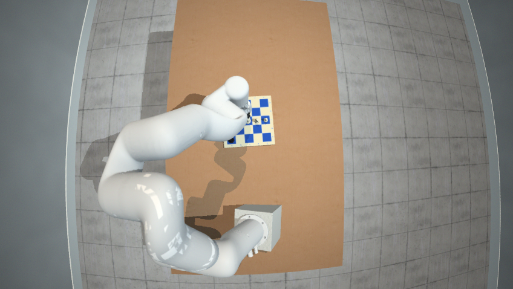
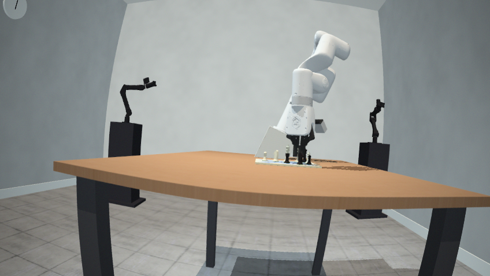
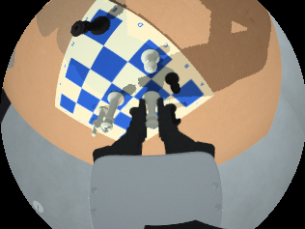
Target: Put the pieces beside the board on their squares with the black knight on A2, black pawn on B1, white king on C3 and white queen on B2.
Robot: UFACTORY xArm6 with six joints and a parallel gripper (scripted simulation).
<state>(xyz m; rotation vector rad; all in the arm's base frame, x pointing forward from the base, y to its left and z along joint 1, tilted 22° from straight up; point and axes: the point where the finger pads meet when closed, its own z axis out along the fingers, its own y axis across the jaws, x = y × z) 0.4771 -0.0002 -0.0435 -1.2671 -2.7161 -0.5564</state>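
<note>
My gripper is now 40 mm past the white piece, 30 mm to the left of it and 10 mm above it. The rest, counted from my hand: black chess piece (110 mm behind, 50 mm to the left, 20 mm below); pale piece (70 mm to the right, 50 mm behind, 30 mm below); chessboard (50 mm below, 40 mm behind, 30 mm to the right).
</note>
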